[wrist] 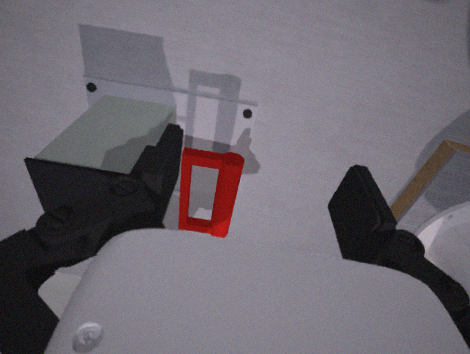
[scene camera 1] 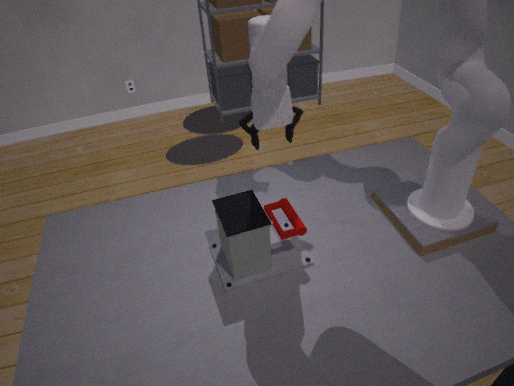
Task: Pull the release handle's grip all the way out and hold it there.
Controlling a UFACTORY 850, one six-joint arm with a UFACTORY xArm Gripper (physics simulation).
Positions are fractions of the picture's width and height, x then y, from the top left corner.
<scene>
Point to a light base plate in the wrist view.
At 0.45, 0.35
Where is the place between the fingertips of the gripper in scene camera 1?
0.53, 0.37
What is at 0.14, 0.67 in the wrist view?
The gripper.
</scene>
